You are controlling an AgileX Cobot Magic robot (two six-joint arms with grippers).
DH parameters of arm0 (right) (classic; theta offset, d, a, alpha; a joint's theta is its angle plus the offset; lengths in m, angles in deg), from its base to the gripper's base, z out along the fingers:
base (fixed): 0 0 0 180
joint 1: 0 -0.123 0 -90
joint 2: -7.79 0 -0.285 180
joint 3: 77.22 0 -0.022 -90
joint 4: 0 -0.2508 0 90
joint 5: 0 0 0.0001 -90
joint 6: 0 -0.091 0 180
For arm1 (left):
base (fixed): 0 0 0 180
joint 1: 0 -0.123 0 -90
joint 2: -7.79 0 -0.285 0
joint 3: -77.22 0 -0.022 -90
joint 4: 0 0.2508 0 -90
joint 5: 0 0 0.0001 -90
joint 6: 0 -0.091 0 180
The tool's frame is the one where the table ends.
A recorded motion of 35 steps. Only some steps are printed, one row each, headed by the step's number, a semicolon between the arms.
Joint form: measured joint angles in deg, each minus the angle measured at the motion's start. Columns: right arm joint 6, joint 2, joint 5, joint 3, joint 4, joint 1; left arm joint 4, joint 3, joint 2, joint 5, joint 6, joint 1.
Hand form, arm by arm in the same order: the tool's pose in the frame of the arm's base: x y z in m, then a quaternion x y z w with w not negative. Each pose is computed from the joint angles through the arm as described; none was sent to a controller.
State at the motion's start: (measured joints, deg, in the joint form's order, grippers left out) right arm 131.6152 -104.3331 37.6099 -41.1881 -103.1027 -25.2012; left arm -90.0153 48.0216 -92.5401 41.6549 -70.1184 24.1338
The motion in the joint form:
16: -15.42 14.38 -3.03 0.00 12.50 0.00; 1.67 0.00 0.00 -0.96 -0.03 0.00
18: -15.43 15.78 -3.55 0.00 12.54 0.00; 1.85 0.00 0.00 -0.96 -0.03 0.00
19: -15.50 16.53 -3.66 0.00 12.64 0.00; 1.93 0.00 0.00 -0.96 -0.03 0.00
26: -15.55 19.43 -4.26 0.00 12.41 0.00; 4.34 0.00 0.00 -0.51 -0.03 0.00
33: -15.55 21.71 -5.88 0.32 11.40 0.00; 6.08 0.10 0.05 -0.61 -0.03 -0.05
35: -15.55 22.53 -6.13 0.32 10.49 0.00; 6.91 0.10 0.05 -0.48 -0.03 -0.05
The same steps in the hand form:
16: 0.2396 0.1699 0.1964 -0.48150 0.74217 0.27205 0.37861; 0.2592 -0.1812 0.2155 0.19213 0.84358 -0.43424 0.25079
18: 0.2385 0.1686 0.2031 -0.48168 0.73833 0.26650 0.38966; 0.2591 -0.1811 0.2154 0.19346 0.84374 -0.43346 0.25056
19: 0.2376 0.1681 0.2067 -0.48222 0.73572 0.26476 0.39507; 0.2590 -0.1811 0.2153 0.19406 0.84382 -0.43312 0.25046
26: 0.2342 0.1656 0.2209 -0.48051 0.72650 0.25805 0.41799; 0.2571 -0.1807 0.2137 0.21336 0.84454 -0.42543 0.24542
33: 0.2320 0.1621 0.2304 -0.47009 0.72615 0.24749 0.43643; 0.2566 -0.1799 0.2129 0.22583 0.84561 -0.41716 0.24479
35: 0.2313 0.1614 0.2348 -0.46309 0.72541 0.24821 0.44466; 0.2560 -0.1796 0.2123 0.23234 0.84578 -0.41424 0.24307

